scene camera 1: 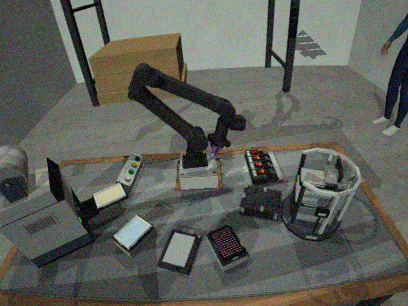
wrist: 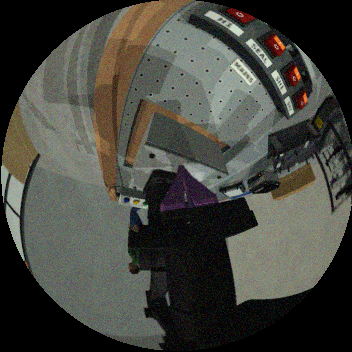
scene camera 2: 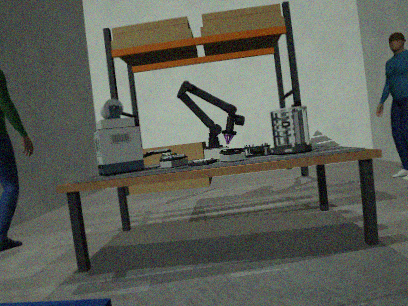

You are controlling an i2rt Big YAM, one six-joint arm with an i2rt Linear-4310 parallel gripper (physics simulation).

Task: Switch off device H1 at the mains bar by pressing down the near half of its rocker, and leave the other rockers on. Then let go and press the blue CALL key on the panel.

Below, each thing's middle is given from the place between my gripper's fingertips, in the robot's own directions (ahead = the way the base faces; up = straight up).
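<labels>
Round caged device (scene camera 1: 318,213): 36 cm ahead of my hand, 36 cm to the left of it, 5 cm above it.
</labels>
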